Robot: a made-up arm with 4 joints.
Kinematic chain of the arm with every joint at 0, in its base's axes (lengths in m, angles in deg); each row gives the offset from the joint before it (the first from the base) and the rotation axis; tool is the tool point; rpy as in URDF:
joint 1: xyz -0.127 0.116 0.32 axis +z
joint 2: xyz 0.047 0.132 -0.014 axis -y
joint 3: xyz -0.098 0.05 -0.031 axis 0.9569 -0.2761 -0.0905
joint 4: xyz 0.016 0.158 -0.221 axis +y
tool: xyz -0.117 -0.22 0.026 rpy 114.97 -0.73 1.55
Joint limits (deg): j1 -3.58..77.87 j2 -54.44..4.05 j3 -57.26..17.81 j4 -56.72..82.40
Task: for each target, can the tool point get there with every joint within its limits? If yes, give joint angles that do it. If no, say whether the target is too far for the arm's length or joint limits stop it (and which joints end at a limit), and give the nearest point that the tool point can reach.
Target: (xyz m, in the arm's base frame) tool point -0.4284 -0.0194 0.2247
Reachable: yes | joints 54.43 -43.04 10.72 -23.31
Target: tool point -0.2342 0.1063 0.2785
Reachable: yes | joints 46.30 -22.44 -38.59 69.19
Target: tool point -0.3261 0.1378 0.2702
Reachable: yes | joints 38.37 -40.68 10.56 56.24
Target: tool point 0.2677 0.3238 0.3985
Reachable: no: joint limits stop it (at a limit: joint 1, joint 2, joint 3, joint 4) | nearest point -0.1586 0.1803 0.3454 | short by 0.453 m
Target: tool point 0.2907 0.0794 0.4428
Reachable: no: joint limits stop it (at a limit: joint 1, joint 2, joint 3, joint 4) | nearest point -0.0680 -0.0815 0.4033 | short by 0.395 m
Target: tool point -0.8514 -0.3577 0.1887
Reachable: no: too far | nearest point -0.4465 -0.0929 0.2206 | short by 0.485 m
